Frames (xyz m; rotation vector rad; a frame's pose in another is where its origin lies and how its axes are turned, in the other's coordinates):
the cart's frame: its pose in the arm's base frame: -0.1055 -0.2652 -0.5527 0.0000 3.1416 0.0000
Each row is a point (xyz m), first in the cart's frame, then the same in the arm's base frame.
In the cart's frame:
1: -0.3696 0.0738 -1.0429
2: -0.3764 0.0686 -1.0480
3: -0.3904 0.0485 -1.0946
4: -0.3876 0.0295 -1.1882
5: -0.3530 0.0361 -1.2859
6: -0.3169 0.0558 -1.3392
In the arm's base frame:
1: 0.2641 -0.1914 0.4902
2: 0.2709 -0.1966 0.4953
3: 0.2849 -0.2167 0.5419
4: 0.2821 -0.2357 0.6355
5: 0.2475 -0.2291 0.7332
6: 0.2114 -0.2094 0.7865

